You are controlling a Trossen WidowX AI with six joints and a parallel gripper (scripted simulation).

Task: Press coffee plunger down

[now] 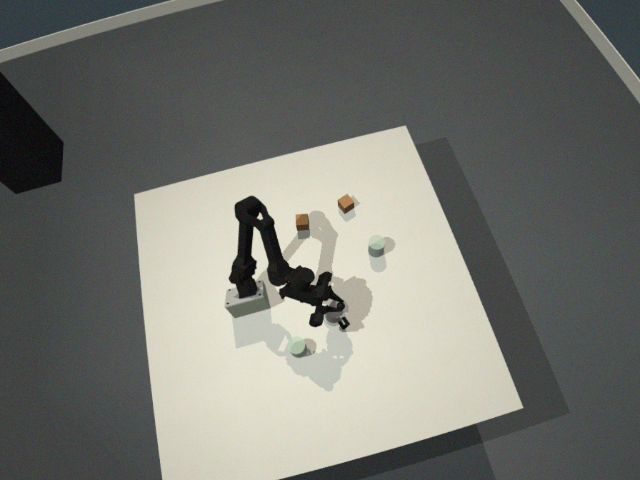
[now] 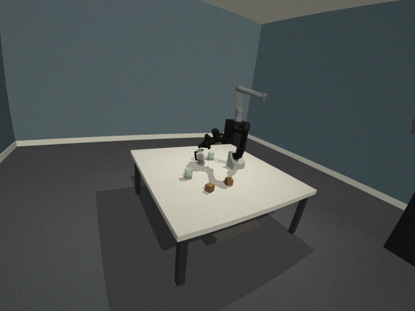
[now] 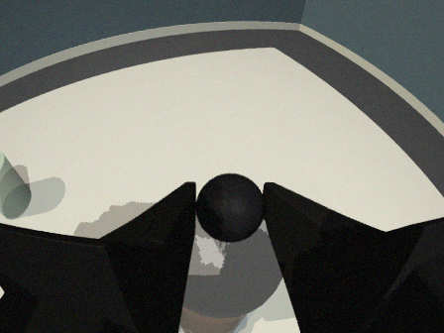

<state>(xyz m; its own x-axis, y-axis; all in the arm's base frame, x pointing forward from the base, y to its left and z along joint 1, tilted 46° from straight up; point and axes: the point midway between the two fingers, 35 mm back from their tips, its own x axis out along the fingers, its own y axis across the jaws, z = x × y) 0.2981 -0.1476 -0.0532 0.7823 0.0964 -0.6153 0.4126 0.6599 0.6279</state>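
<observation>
Right now my gripper tip is 90 mm above the coffee press and 20 mm past it.
</observation>
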